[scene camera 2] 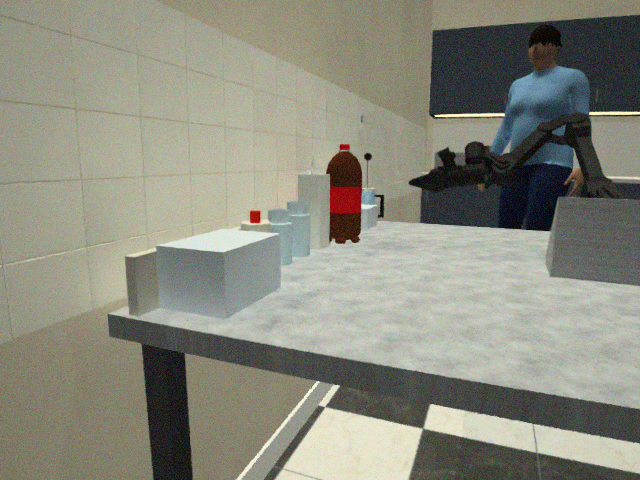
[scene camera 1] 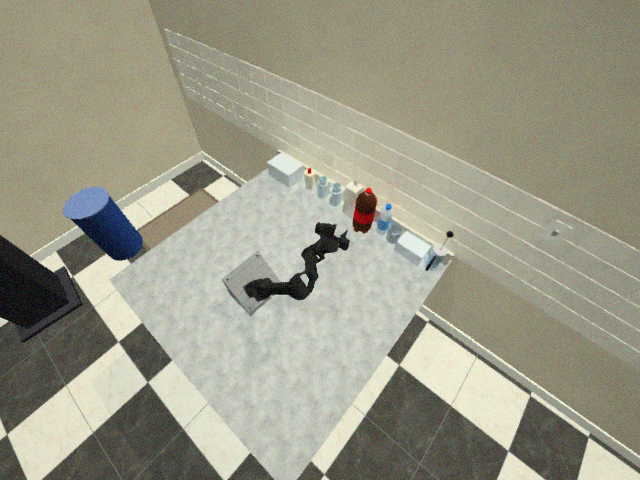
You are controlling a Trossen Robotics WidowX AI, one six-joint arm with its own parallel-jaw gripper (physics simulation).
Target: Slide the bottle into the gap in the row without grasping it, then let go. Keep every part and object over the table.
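Where they show: gripper, fingertip midpoint: (scene camera 2: 410, 182) (scene camera 1: 341, 227); arm's base, link origin: (scene camera 2: 613, 234) (scene camera 1: 252, 288).
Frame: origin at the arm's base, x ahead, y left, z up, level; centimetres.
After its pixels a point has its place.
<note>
The large brown bottle with a red label and red cap (scene camera 1: 364, 210) {x 66.7, y -9.3, z 11.4 cm} (scene camera 2: 344, 198) {x 69.0, y -1.6, z 4.7 cm} stands upright in the row along the wall, between a tall pale carton (scene camera 1: 352, 197) {x 72.1, y 3.5, z 7.4 cm} (scene camera 2: 313, 209) {x 73.7, y 9.3, z 2.2 cm} and a small blue-capped bottle (scene camera 1: 384, 220) {x 74.9, y -17.8, z 4.1 cm}. Whether it touches either neighbour cannot be told. My gripper (scene camera 1: 345, 239) {x 51.0, y -8.3, z 9.9 cm} (scene camera 2: 415, 182) {x 51.0, y -8.3, z 9.9 cm} is open and empty. It is raised above the table, apart from the bottle, on the table side of the row. The blue-capped bottle does not show in the scene camera 2 view.
A white box (scene camera 1: 285, 169) {x 63.6, y 51.9, z 1.7 cm} (scene camera 2: 219, 273) {x 60.2, y 65.5, z -1.8 cm}, a red-capped bottle (scene camera 1: 309, 178) {x 70.1, y 36.7, z 0.2 cm} and two pale blue jars (scene camera 1: 322, 187) {x 71.1, y 26.1, z -0.4 cm} (scene camera 1: 336, 194) {x 71.9, y 15.2, z 1.1 cm} continue the row to one side. A glass (scene camera 1: 393, 233) {x 81.0, y -22.7, z -8.3 cm}, another white box (scene camera 1: 413, 248) {x 75.6, y -38.3, z -1.3 cm} and a holder with a black-tipped stick (scene camera 1: 449, 234) {x 79.4, y -49.4, z 18.6 cm} stand at the other side. A person (scene camera 2: 547, 113) stands behind.
</note>
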